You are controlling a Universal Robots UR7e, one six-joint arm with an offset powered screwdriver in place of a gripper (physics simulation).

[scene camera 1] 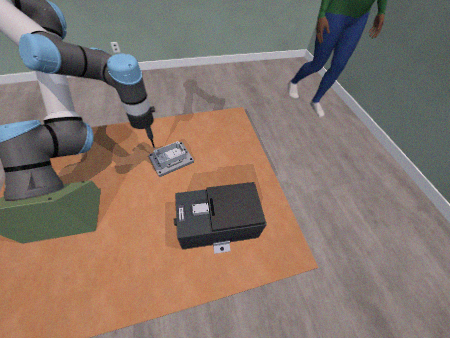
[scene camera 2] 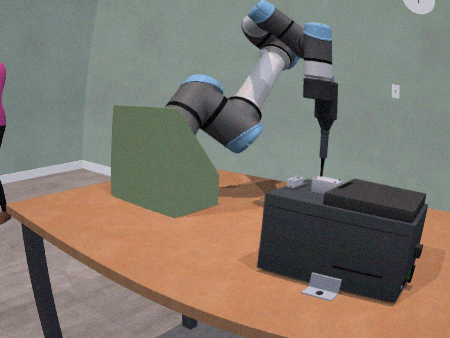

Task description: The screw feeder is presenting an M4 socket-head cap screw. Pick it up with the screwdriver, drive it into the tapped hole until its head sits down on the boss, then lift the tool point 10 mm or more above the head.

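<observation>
The screwdriver [scene camera 1: 154, 146] [scene camera 2: 322, 174] points down, its thin dark bit ending at the far left corner of the grey housing [scene camera 1: 173, 169]. In scene camera 2 the bit's lower end passes behind the feeder's top, and the housing is hidden there. The views are too coarse to show a screw at the tip, the tapped hole or any gap to the boss. The black screw feeder [scene camera 1: 235, 206] [scene camera 2: 320, 230] stands nearer scene camera 1 than the housing, well apart from the tool. Its small light outlet block [scene camera 1: 181, 213] [scene camera 2: 295, 182] shows no discernible screw.
A white block [scene camera 1: 200, 208] [scene camera 2: 326, 184] sits on the feeder's top. A small metal bracket [scene camera 1: 222, 248] [scene camera 2: 322, 292] is at the feeder's foot. A green pedestal [scene camera 1: 55, 215] [scene camera 2: 160, 160] stands by the arm's base. A person [scene camera 1: 340, 45] stands beyond the orange table [scene camera 1: 150, 285] [scene camera 2: 165, 240].
</observation>
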